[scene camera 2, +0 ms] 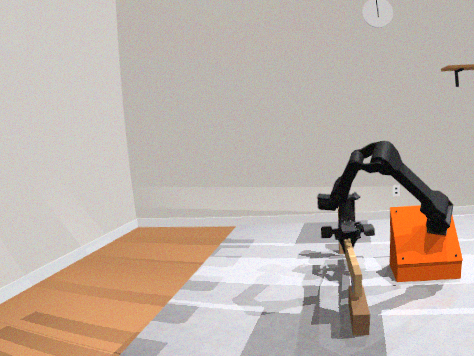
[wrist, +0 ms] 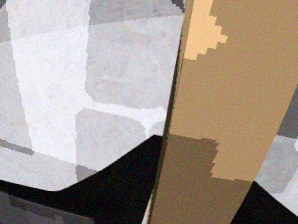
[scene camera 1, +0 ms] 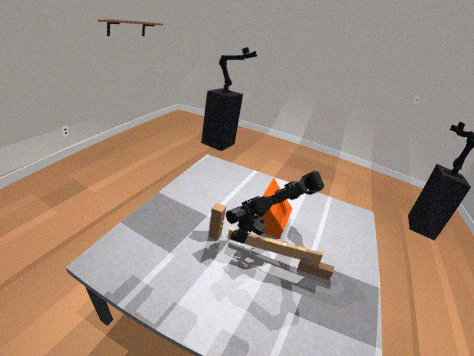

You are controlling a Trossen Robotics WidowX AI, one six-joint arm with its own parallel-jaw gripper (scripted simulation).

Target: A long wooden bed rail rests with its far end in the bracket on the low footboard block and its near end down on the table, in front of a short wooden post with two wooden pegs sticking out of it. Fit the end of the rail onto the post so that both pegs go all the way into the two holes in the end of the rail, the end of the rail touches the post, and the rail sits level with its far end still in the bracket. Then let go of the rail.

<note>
I see my gripper (scene camera 2: 347, 253) and a long wooden rail (scene camera 1: 289, 250).
The long wooden rail shows as well in the wrist view (wrist: 226, 105). My gripper is seen too in the wrist view (wrist: 181, 149).
</note>
